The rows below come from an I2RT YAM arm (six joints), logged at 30 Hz.
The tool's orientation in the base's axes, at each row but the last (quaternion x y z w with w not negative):
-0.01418 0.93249 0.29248 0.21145
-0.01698 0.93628 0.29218 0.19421
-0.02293 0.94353 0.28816 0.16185
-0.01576 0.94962 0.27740 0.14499
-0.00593 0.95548 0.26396 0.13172
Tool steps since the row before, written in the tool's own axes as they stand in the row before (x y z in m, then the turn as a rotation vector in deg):
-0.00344 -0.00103 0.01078 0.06 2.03 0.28
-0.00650 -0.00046 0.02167 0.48 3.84 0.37
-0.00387 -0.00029 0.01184 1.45 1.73 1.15
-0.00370 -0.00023 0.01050 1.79 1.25 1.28
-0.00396 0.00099 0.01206 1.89 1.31 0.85
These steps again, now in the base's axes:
0.00745 0.00476 -0.00714 -0.25 1.84 0.86
0.01374 0.01109 -0.01416 -0.87 3.43 1.62
0.00716 0.00609 -0.00818 -1.27 2.15 -0.43
0.00637 0.00520 -0.00751 -1.51 1.83 -0.88
0.00674 0.00672 -0.00845 -1.72 1.67 -0.52

